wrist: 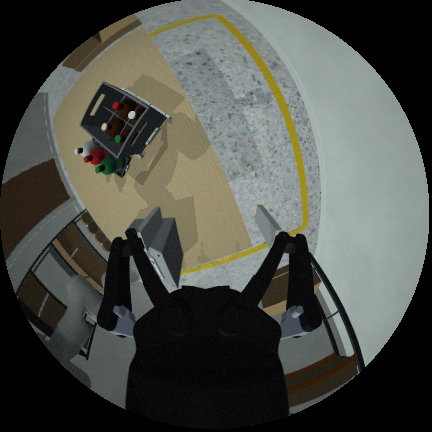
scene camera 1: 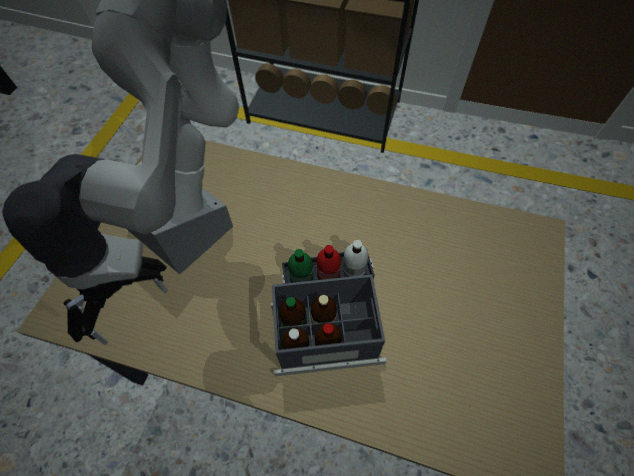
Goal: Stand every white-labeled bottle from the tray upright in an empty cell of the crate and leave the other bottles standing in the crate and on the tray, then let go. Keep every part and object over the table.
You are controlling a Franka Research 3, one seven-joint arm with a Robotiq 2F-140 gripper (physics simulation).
My gripper shows in the wrist view and in scene camera 1. The same spot on my gripper: (wrist: 302,315) is (scene camera 1: 79,309).
